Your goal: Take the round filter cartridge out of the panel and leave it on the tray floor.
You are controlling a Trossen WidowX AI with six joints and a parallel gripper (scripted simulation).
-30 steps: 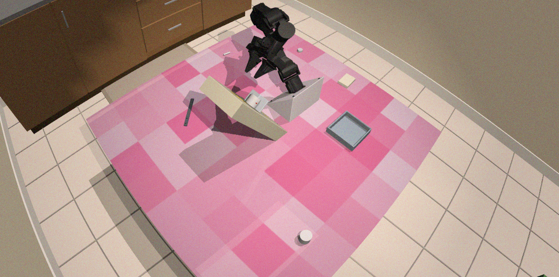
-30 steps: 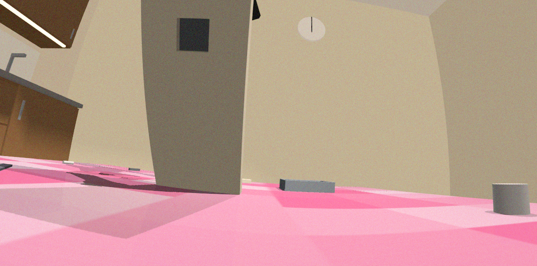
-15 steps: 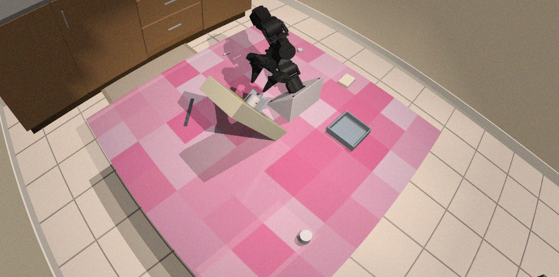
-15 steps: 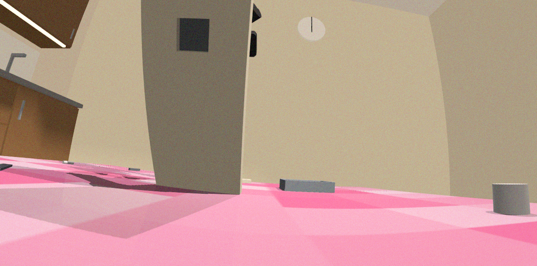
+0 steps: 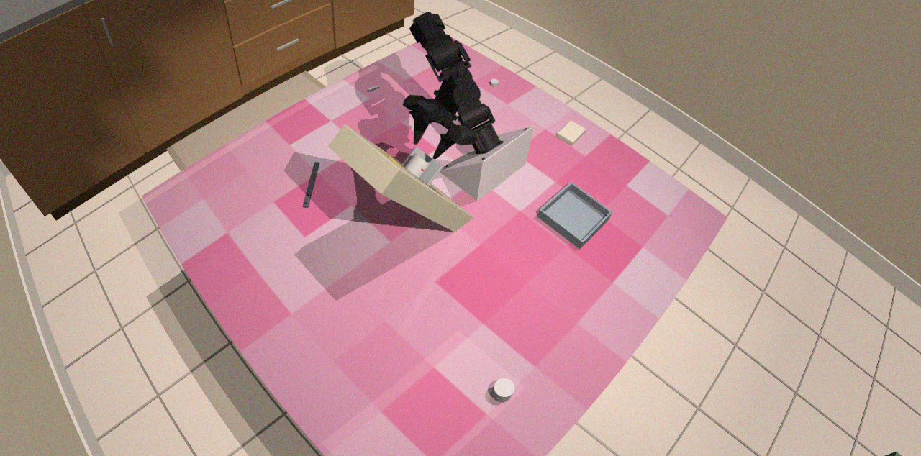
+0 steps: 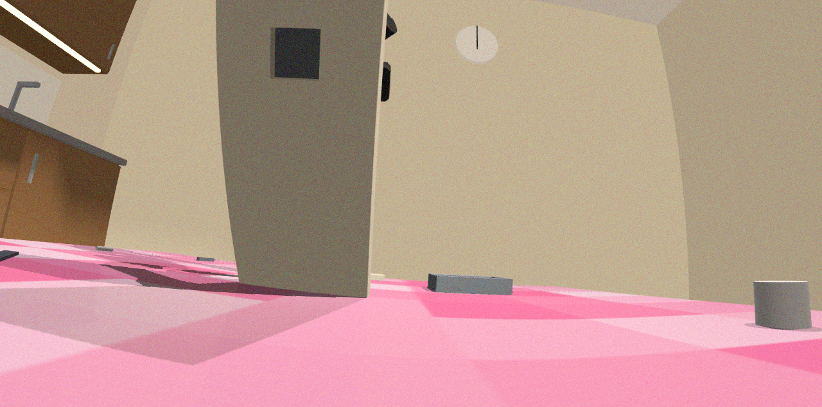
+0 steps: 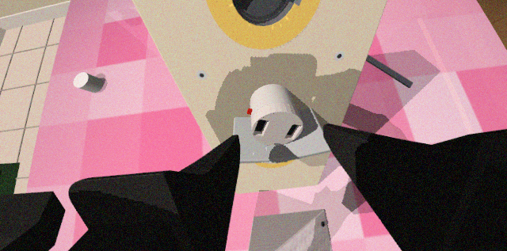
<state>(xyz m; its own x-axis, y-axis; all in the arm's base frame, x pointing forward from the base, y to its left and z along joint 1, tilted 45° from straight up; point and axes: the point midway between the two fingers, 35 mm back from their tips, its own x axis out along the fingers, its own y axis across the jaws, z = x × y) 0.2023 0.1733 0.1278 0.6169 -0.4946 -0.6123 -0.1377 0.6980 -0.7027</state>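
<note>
Right now my gripper tip is 30 mm above the white round filter cartridge and 20 mm short of it. Also, from my gripper tip: grey tray: 350 mm behind, 240 mm below, 230 mm to the left; then beige pad: 590 mm behind, 240 mm below, 10 mm to the right.
</note>
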